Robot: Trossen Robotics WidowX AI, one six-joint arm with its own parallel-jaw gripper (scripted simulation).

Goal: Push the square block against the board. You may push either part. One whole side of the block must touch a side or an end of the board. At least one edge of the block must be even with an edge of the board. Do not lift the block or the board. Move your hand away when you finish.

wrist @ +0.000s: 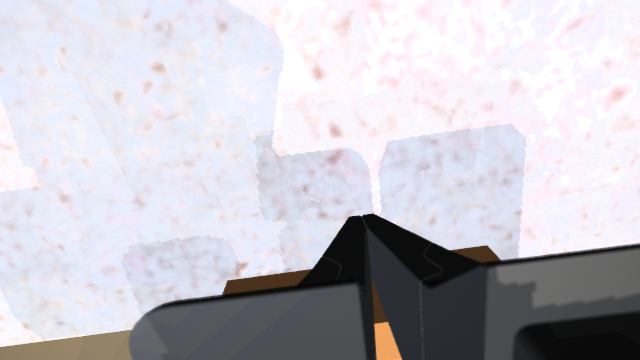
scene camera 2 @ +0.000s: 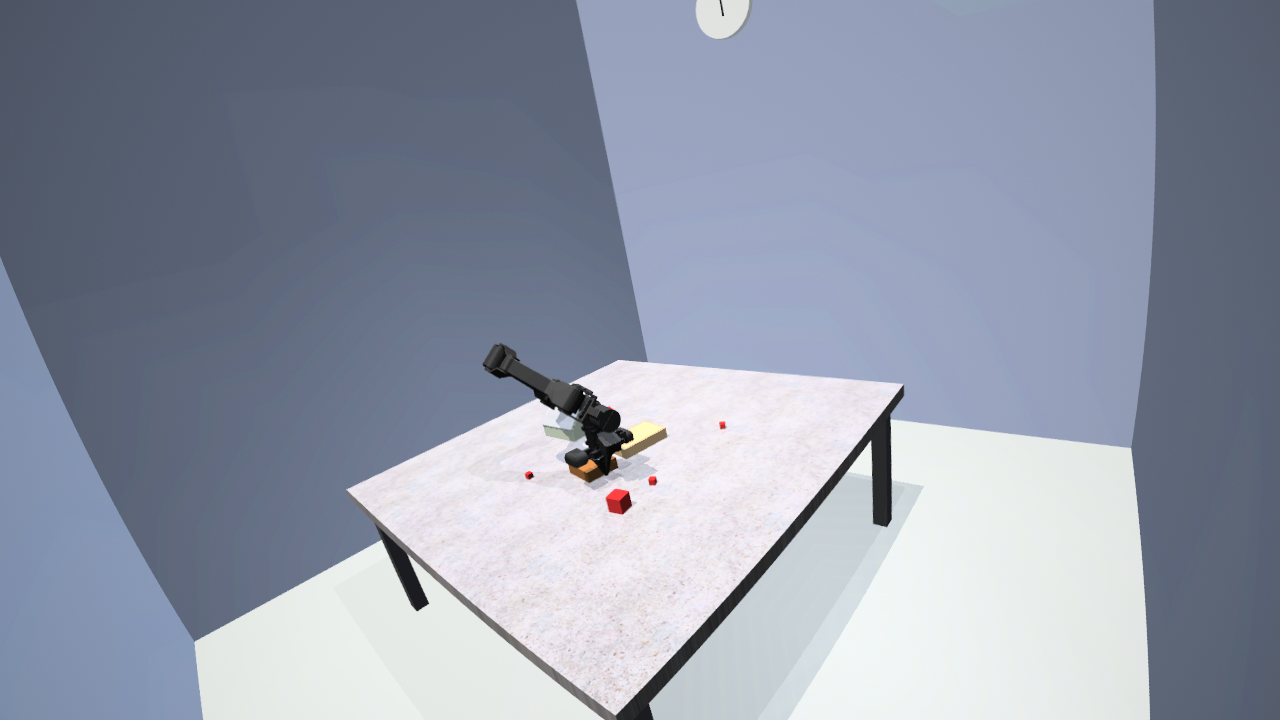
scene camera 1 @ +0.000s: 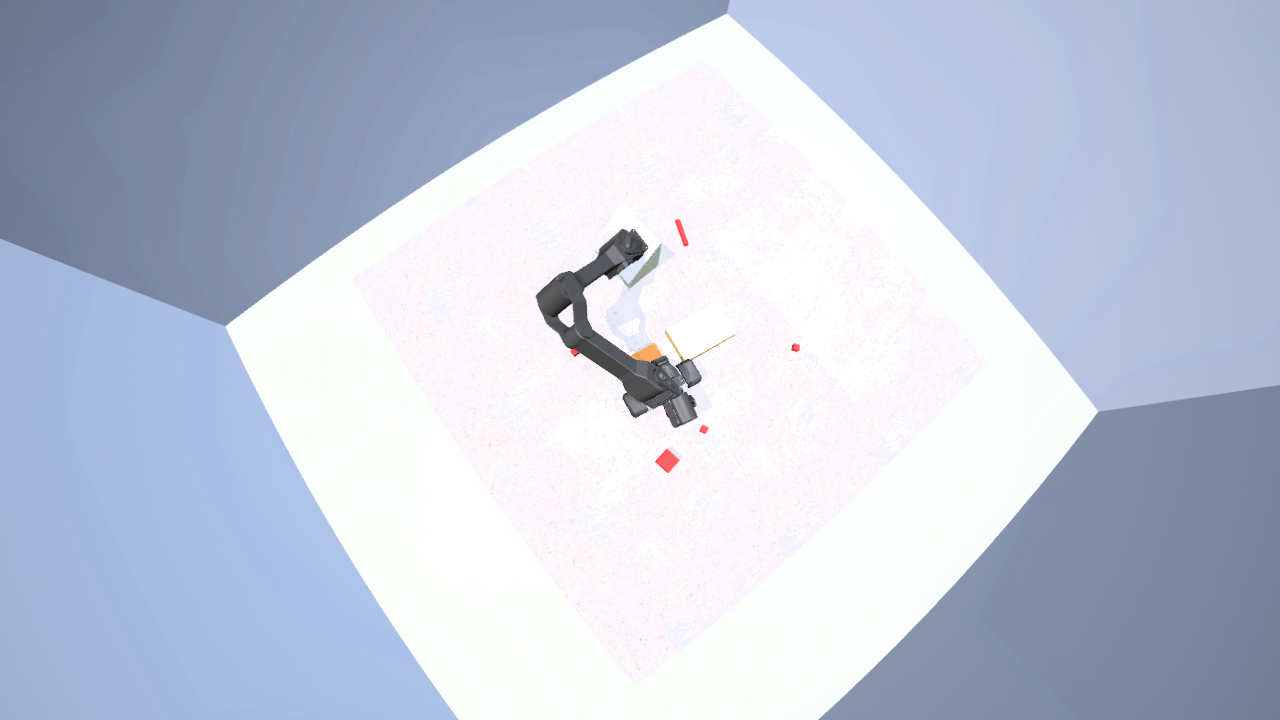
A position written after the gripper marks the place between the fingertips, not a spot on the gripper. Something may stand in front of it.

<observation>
The gripper (scene camera 2: 606,475) is shut and holds nothing. Also in view: a pale board (scene camera 2: 646,434).
The gripper shows as well in the wrist view (wrist: 362,227) and in scene camera 1 (scene camera 1: 659,393).
</observation>
